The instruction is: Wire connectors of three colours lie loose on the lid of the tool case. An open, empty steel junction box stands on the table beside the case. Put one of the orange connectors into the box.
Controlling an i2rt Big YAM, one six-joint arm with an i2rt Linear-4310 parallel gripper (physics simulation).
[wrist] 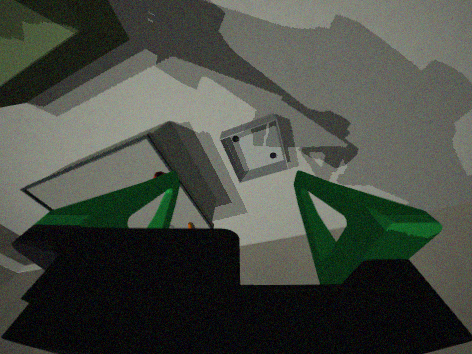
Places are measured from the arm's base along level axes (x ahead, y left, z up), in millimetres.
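Pixels of known places: gripper, fingertip midpoint: (236, 177).
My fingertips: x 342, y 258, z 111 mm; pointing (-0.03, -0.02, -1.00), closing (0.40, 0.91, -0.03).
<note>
Behind a point stands the place of what it marks.
My gripper (236, 177) @(x 342, y 258, z 111 mm) is open, with its two green fingers wide apart and nothing between them. The tool case (110, 167) @(x 313, y 41, z 2 mm) stands at the left of the view, its lid partly hidden behind the left finger and the black gripper body. An orange connector (191, 226) @(x 484, y 90, z 7 mm) shows in part on the lid near its right corner, at the edge of the gripper body. A red connector (159, 175) @(x 354, y 115, z 11 mm) shows above the left finger. Any other connectors are hidden. The steel junction box (260, 172) @(x 460, y 253, z -66 mm) stands right of the case, open and empty, with two dark round spots on its floor, beyond the fingertips.
A green panel with a dark border (42, 47) @(x 165, y 93, z 0 mm) is at the top left, beyond the case. A gap of table (212, 142) @(x 369, y 185, z -88 mm) separates the case and the junction box. Large shadows lie across the table at the top and right.
</note>
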